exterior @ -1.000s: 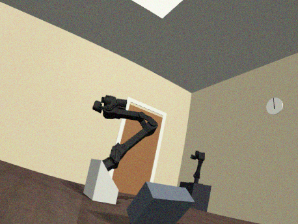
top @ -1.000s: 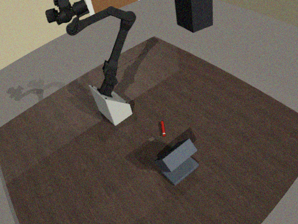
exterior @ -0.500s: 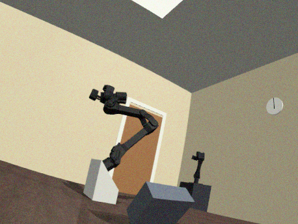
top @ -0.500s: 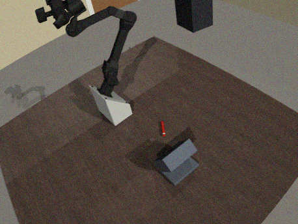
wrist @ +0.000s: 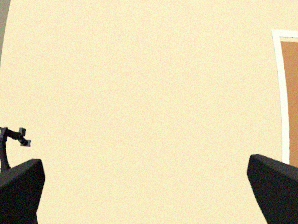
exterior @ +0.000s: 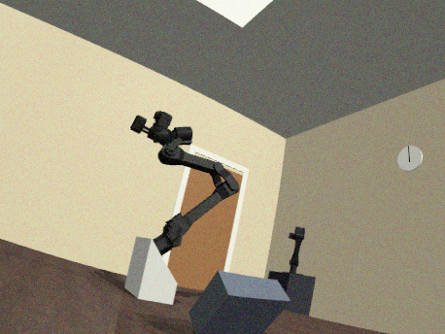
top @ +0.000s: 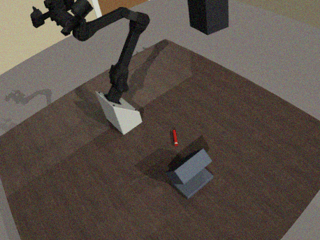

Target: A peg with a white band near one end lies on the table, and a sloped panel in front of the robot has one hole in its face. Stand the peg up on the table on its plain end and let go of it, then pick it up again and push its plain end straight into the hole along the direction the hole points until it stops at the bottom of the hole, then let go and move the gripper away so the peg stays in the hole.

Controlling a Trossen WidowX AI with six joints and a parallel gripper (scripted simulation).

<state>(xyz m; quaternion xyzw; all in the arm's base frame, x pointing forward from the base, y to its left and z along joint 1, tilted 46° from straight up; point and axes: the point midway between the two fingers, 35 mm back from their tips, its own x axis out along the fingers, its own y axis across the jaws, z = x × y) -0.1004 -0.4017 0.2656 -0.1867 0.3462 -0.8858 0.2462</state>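
My gripper tip is now 470 mm short of the red peg, 250 mm to the right of it and 600 mm above it. From my gripper tip the other things lie so: sloped panel (650 mm ahead, 190 mm to the left, 530 mm below).
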